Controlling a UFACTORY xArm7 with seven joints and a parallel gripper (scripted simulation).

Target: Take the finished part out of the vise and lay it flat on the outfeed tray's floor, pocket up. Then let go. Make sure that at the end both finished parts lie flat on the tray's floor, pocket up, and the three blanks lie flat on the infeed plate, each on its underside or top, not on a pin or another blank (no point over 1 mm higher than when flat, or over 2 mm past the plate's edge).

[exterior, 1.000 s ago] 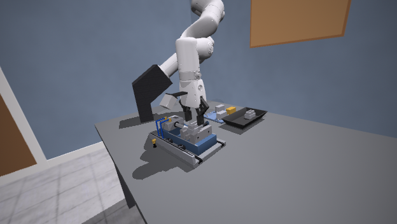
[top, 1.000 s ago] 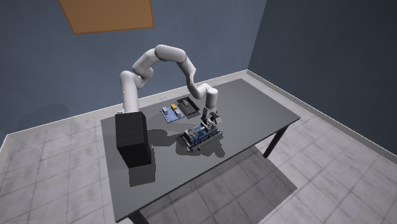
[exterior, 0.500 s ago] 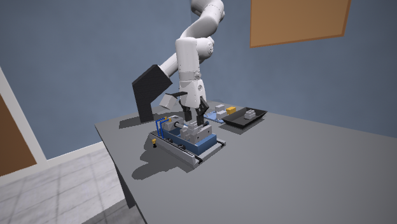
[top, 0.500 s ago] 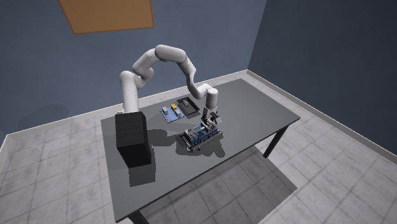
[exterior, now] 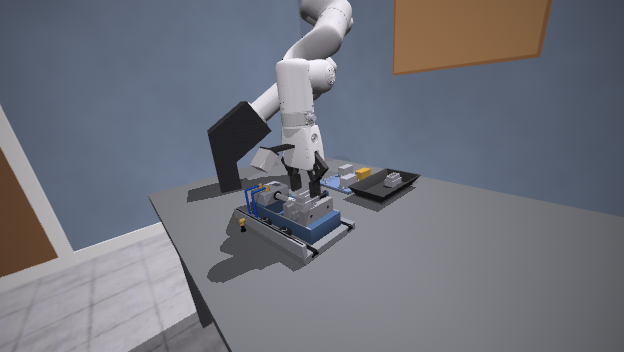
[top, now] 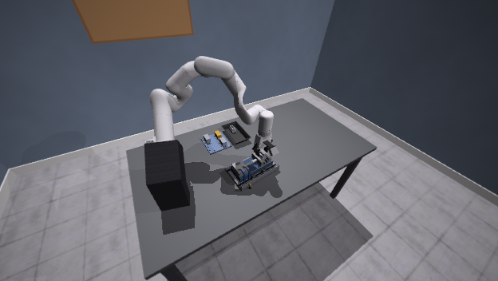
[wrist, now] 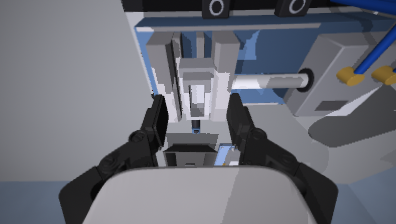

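My gripper is now 8 cm past the steel rod, 6 cm above it and 2 cm to the left of it. Also, from my hand: brass block 36 cm to the left, 21 cm behind, 11 cm below; vise 9 cm below, 7 cm behind, 2 cm to the right.
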